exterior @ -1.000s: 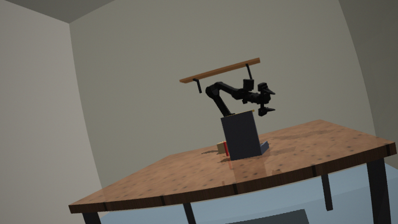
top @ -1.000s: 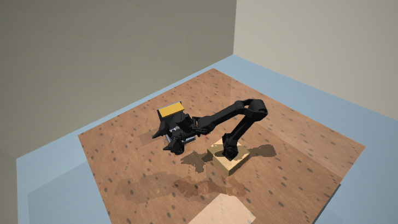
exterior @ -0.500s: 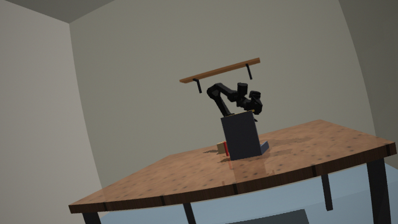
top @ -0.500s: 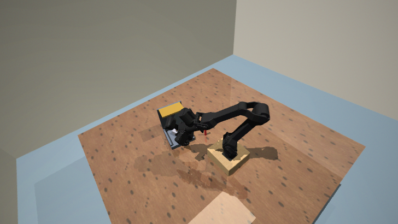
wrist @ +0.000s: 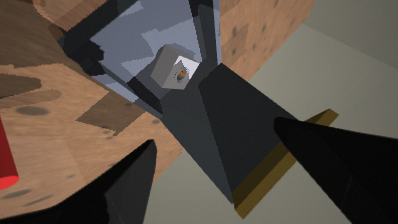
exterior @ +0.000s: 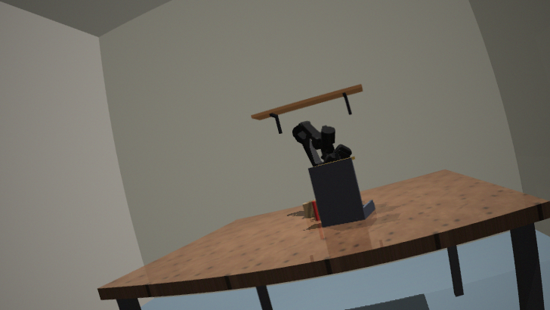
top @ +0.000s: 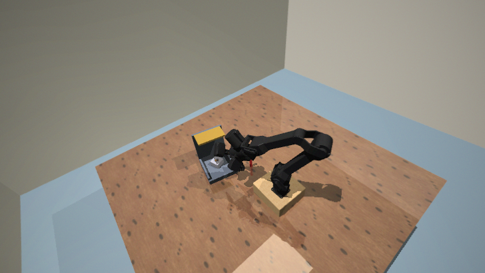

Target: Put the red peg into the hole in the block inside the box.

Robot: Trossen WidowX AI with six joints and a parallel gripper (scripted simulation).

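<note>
Now: gripper tip 6 cm past the red peg, 11 cm to the left of it and 11 cm above it. The rest, counted from my gripper tip: back wall (14 cm ahead, 4 cm below); then yellow roof (10 cm ahead, 1 cm to the left, 6 cm above).
</note>
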